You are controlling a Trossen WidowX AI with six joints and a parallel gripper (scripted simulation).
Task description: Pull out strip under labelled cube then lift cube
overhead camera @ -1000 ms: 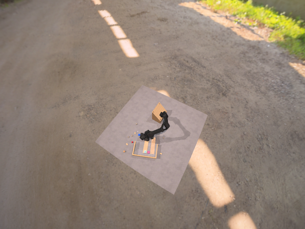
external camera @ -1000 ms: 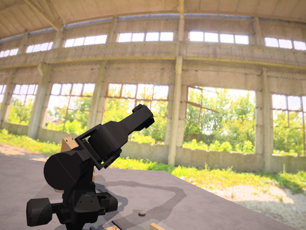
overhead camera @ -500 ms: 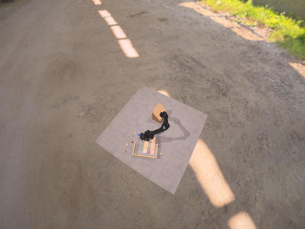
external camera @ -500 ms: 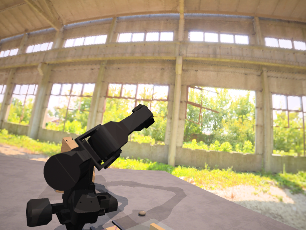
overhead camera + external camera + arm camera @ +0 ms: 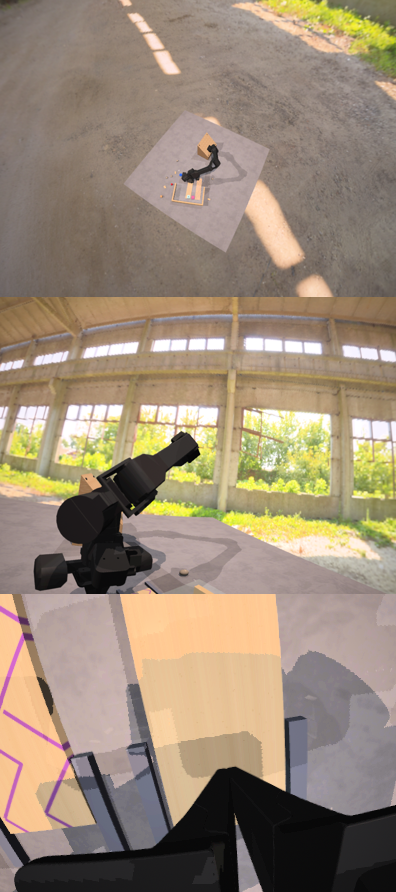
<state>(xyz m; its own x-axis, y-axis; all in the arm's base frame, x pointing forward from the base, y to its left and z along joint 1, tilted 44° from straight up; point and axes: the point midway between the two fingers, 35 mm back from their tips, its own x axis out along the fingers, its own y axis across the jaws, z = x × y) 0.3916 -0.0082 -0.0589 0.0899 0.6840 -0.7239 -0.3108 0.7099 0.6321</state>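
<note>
Right now the blue piece is 13 cm to the right of my gripper tip and 1 cm ahead of it. Also, from my gripper tip: red piece (16 cm to the right, 16 cm ahead, 1 cm above).
</note>
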